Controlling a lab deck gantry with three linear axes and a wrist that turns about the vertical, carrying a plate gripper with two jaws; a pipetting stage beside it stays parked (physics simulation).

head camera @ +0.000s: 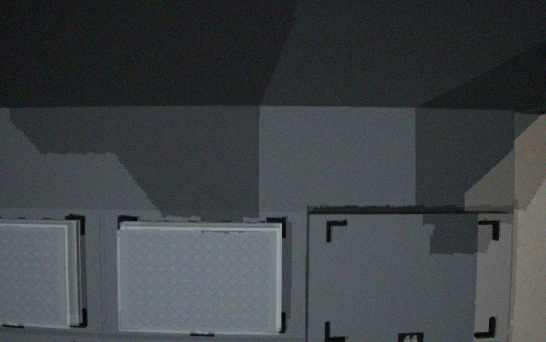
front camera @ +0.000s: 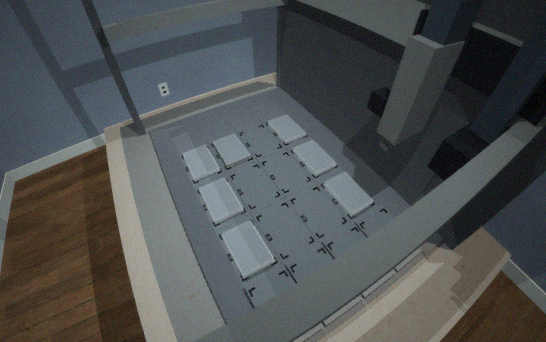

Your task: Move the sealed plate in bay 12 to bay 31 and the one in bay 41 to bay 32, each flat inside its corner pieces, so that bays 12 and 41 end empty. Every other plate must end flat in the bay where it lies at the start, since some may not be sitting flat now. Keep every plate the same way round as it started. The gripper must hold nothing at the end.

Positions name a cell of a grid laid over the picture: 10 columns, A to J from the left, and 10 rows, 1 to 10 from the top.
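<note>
My gripper (front camera: H6) is visible to me. There is a bay 32 (front camera: F6) as well, and I also see a raised frame rail (head camera: D5), together with a bay 44 (head camera: I8).
</note>
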